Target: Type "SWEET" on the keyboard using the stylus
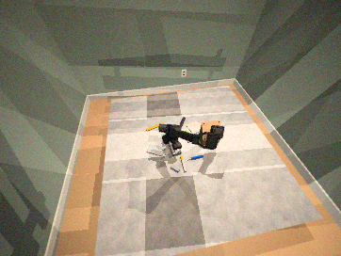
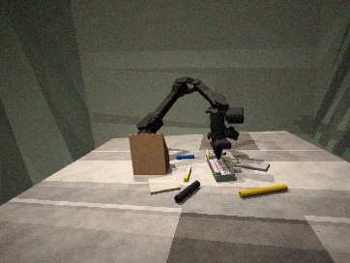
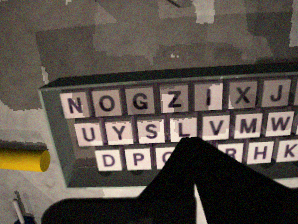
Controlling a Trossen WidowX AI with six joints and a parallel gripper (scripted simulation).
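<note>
The blue stylus lies 14 cm behind my gripper tip, 11 cm to the left of it and 3 cm below it. The rest, counted from my gripper tip: long yellow cylinder: 20 cm to the right, 14 cm ahead, 3 cm below; then grey flat slab: 14 cm ahead, 4 cm below, 3 cm to the left; then black cylinder: 23 cm to the right, 10 cm behind, 3 cm below.
</note>
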